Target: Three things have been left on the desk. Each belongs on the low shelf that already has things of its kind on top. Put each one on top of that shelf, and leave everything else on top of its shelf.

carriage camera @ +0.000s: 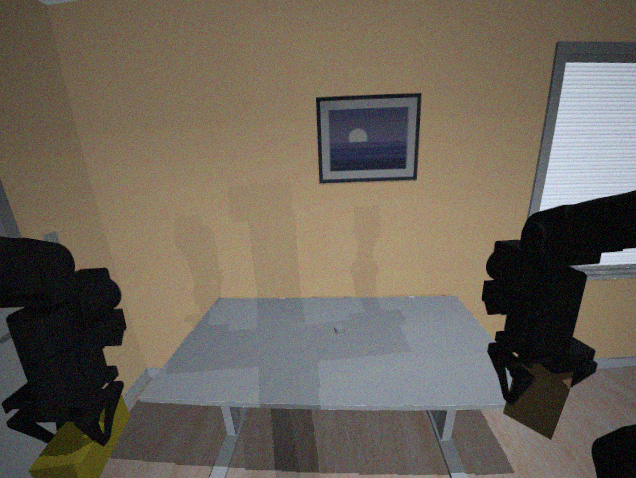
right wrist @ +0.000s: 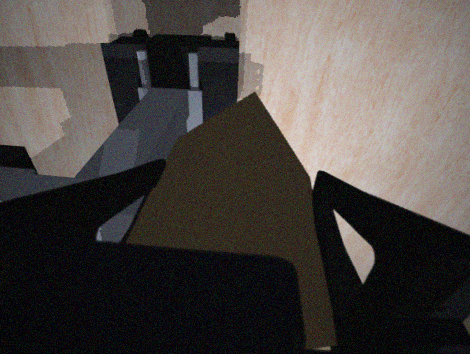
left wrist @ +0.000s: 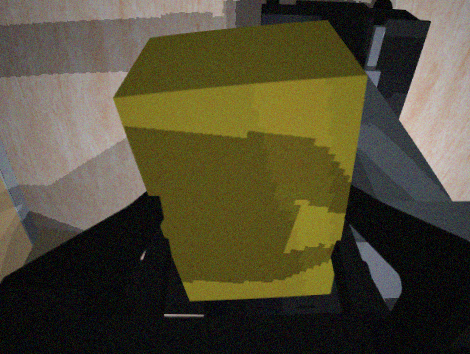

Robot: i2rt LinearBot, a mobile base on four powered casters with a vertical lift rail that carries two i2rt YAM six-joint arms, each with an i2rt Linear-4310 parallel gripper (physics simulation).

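Frame: origin at the left arm's base, x ahead, y left, z up, level; millimetres.
Seen in the pictures: left gripper, fingertip midpoint: (carriage camera: pixel 84 443) (left wrist: pixel 249 188); right gripper, fingertip midpoint: (carriage camera: pixel 529 398) (right wrist: pixel 240 176).
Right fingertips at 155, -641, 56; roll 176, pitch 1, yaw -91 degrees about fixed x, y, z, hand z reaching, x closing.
Observation:
Pixels of each thing's top centre, then the offset from my right fingertips to it, as dx, dy, dz. "spot": a spot on its surface instead. Level surfaces: height alone.
- yellow block at its top centre: (left wrist: pixel 251 223) (carriage camera: pixel 80 428) +13, +643, +21
- brown block at its top centre: (right wrist: pixel 226 323) (carriage camera: pixel 545 367) -7, -1, +66
- very small grey thing at its top centre: (carriage camera: pixel 339 327) +856, +154, -474
- desk at its surface level: dz -498
- window at a spot on its surface: (carriage camera: pixel 591 154) spot: +1073, -1352, +329
A yellow block (carriage camera: pixel 66 462) (left wrist: pixel 225 175) is held between the fingers of my left gripper (carriage camera: pixel 74 435) (left wrist: pixel 249 188), at the lower left of the carriage view, in front of the desk's left side. A brown block (carriage camera: pixel 539 413) (right wrist: pixel 225 205) is held tilted, one corner outward, in my right gripper (carriage camera: pixel 539 391) (right wrist: pixel 240 176), beside the desk's near right corner in the picture. A very small grey thing (carriage camera: pixel 339 329) with a dark spot lies on the desk (carriage camera: pixel 390 382), behind its middle; its kind is too small to tell. I cannot make out any low shelf.
The desk stands before the orange wall, its legs (carriage camera: pixel 229 420) below the near edge. A framed picture (carriage camera: pixel 367 176) hangs above it. A window (carriage camera: pixel 591 154) is at the right. A pale grey surface (carriage camera: pixel 12 359) shows at the far left. Parts of my base show in both wrist views.

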